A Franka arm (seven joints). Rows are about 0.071 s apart.
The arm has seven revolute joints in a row. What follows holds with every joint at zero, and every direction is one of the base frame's. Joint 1 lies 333 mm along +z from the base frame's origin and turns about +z. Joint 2 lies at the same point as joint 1 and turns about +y. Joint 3 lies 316 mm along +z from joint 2 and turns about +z. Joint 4 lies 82.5 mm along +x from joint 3 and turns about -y. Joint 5 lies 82.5 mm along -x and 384 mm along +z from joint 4 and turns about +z. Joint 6 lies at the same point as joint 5 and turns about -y. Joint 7 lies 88 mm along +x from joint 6 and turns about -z. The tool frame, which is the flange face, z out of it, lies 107 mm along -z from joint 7; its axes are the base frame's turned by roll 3.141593, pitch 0 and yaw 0 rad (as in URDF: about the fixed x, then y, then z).
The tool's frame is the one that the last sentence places.
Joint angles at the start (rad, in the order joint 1, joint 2, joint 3, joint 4, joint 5, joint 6, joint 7): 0.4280, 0.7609, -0.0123, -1.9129, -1.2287, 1.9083, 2.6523
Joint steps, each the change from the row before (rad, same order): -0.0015, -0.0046, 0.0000, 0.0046, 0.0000, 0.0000, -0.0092; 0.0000, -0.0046, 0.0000, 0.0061, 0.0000, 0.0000, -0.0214; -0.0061, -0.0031, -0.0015, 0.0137, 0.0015, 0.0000, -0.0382; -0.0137, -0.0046, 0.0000, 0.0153, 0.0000, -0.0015, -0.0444; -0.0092, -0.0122, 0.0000, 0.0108, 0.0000, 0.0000, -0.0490; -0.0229, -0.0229, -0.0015, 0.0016, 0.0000, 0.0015, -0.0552; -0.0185, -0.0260, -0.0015, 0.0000, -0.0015, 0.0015, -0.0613
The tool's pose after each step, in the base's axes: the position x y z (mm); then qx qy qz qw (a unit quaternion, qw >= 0). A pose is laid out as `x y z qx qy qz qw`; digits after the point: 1 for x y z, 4 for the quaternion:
539.7 163.1 87.3 0.6730 -0.5128 0.4256 0.3208
543.0 164.6 91.6 0.6772 -0.5081 0.4243 0.3213
550.0 163.1 97.3 0.6825 -0.5018 0.4204 0.3250
558.9 158.2 104.6 0.6872 -0.4959 0.4155 0.3305
566.9 155.8 115.0 0.6941 -0.4875 0.4109 0.3342
575.7 144.1 128.9 0.6988 -0.4822 0.4034 0.3412
583.4 134.6 144.4 0.7058 -0.4729 0.3965 0.3479

